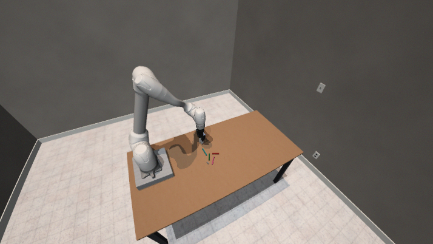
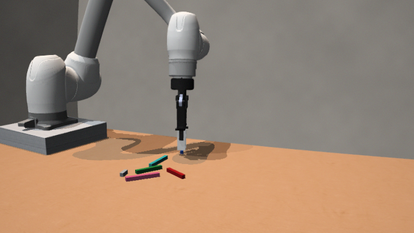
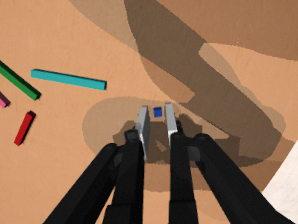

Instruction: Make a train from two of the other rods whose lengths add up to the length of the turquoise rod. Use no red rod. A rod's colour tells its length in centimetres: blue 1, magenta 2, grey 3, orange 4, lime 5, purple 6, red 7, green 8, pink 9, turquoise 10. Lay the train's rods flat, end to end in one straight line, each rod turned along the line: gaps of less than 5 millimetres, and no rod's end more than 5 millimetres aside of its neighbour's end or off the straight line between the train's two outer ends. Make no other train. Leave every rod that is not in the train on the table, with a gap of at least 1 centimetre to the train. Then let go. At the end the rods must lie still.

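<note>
The blue rod is 40 mm below my hand. The rest, counted from my hand: red rod: 60 mm ahead, 200 mm to the right, 40 mm below; then turquoise rod: 30 mm behind, 120 mm to the right, 40 mm below; then green rod: 20 mm behind, 200 mm to the right, 40 mm below.
</note>
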